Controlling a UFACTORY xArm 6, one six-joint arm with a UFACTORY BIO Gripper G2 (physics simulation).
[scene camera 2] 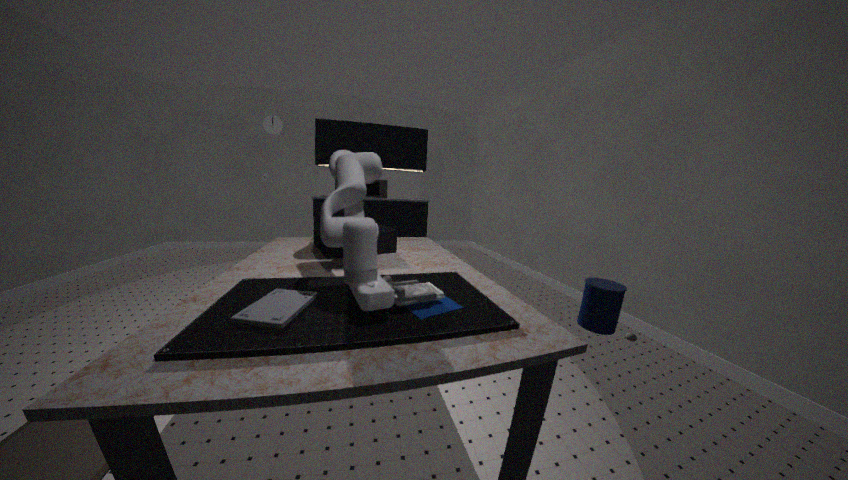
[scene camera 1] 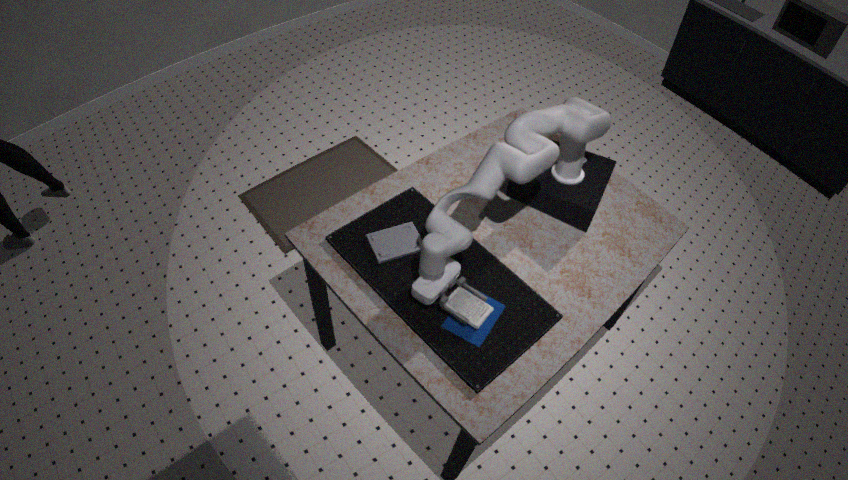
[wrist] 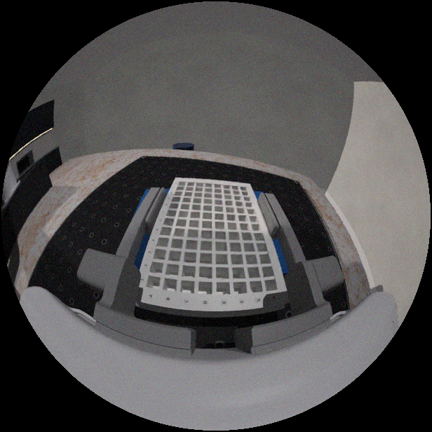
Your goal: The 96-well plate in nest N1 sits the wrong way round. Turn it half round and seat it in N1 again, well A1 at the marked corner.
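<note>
The 96-well plate (scene camera 1: 473,310) (scene camera 2: 423,290) (wrist: 222,235) is pale, with an open grid of wells. My gripper (scene camera 1: 465,303) (scene camera 2: 413,291) (wrist: 212,212) is shut on its two long sides, one finger pad against each. The plate looks level and seems a little above the blue square (scene camera 1: 481,337) (scene camera 2: 439,308) (wrist: 281,255), with dark shadow under its near edge. In the wrist view, row letters run along the near edge, with A at the left, and a dark patch covers the near right corner. The nest's seat and marked corner are hidden or too small to tell.
A light grey flat plate-like block (scene camera 1: 393,242) (scene camera 2: 275,306) lies on the black board (scene camera 1: 526,321) (scene camera 2: 196,339) (wrist: 75,250), on the other side of the gripper from the blue square. The arm's base (scene camera 1: 568,169) stands at the far end of the table (scene camera 1: 642,220).
</note>
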